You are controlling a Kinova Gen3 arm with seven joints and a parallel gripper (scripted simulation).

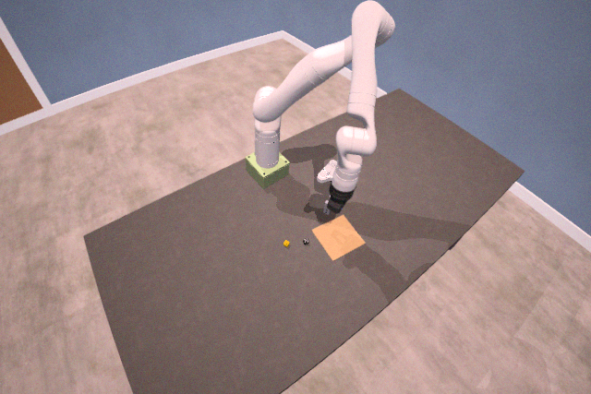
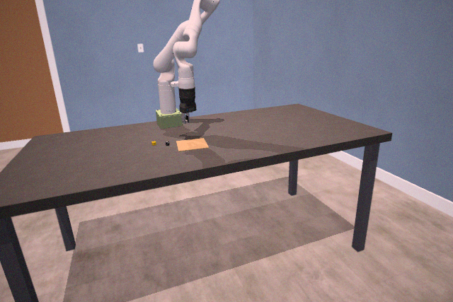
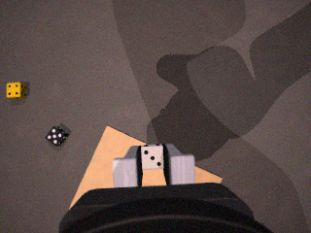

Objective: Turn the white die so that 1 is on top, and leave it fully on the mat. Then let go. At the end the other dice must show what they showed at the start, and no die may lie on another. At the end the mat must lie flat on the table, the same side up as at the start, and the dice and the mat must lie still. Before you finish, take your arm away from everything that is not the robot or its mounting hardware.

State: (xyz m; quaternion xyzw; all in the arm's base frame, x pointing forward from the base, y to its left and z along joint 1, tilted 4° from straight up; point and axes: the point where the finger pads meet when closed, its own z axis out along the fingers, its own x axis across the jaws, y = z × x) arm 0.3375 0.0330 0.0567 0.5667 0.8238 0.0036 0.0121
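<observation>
The orange mat is 11 cm below my hand, 7 cm ahead of it and 1 cm to the left of it. From my hand the other things lie so: white die: 1 cm below; then black die: 11 cm below, 10 cm to the right, 2 cm ahead; then yellow die: 16 cm to the right, 11 cm below, 2 cm behind.
</observation>
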